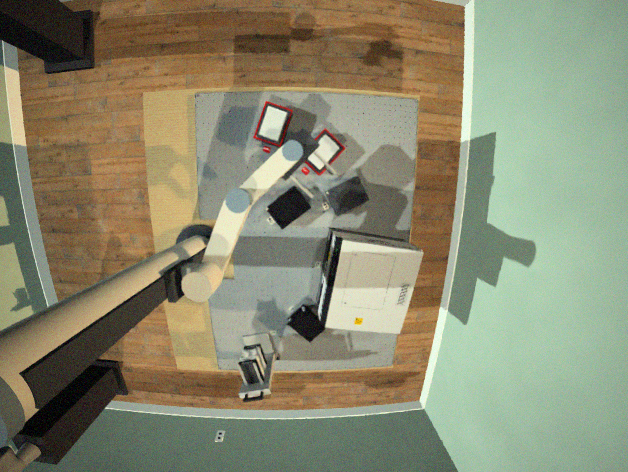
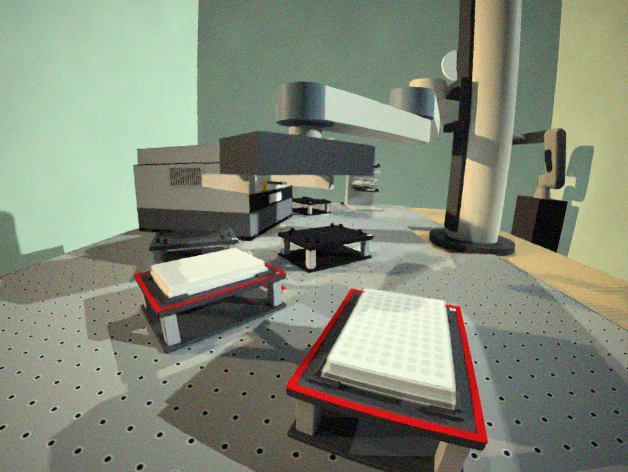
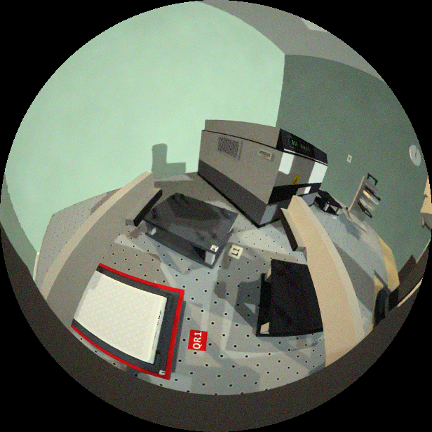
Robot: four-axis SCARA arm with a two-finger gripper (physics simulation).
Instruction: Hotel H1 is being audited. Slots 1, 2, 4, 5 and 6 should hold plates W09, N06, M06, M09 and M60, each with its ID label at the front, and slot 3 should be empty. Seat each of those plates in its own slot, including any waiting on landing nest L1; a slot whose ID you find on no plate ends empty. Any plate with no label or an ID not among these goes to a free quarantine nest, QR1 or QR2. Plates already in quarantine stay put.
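Frame: origin at the arm's base, x ahead, y left, z up, level; metres.
Seen in the pictures: gripper, fingertip midpoint: [image 1: 324, 185]; arm's base, origin of the base link: [image 1: 201, 249] [image 2: 470, 243].
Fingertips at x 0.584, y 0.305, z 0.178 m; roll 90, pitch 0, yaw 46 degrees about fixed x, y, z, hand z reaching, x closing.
Offsets run from my fingertips to a thing's middle.
My gripper [image 1: 315, 175] [image 3: 222, 191] is open and empty, with its fingers wide apart above the deck between QR1 and the two black nests. Landing nest L1 {dy -0.043, dx +0.118, dz -0.135 m} [image 1: 346, 195] [image 3: 192, 225] is black and bears no plate. A white plate {dy +0.145, dx +0.001, dz -0.108 m} [image 1: 328, 145] [image 2: 208, 271] [image 3: 120, 315] lies in red-rimmed nest QR1 {dy +0.145, dx +0.001, dz -0.138 m} [image 2: 222, 292] [image 3: 177, 327]; its front marking is too small to read. Another white plate {dy +0.262, dx -0.210, dz -0.108 m} [image 1: 273, 123] [image 2: 395, 340] lies in red-rimmed nest QR2 {dy +0.262, dx -0.210, dz -0.138 m} [image 1: 286, 126] [image 2: 380, 414]. Hotel H1 [image 1: 271, 341] stands far off with several plates; its slot numbers and IDs cannot be read.
A second black nest {dy -0.097, dx -0.146, dz -0.135 m} [image 1: 288, 206] [image 2: 324, 236] [image 3: 295, 300] without a plate stands near L1. A large grey instrument {dy -0.409, dx +0.204, dz -0.044 m} [image 1: 373, 284] [image 2: 177, 195] [image 3: 240, 170] stands behind L1. Another black nest {dy -0.692, dx -0.061, dz -0.137 m} [image 1: 306, 323] [image 2: 310, 203] stands beside it, towards the hotel.
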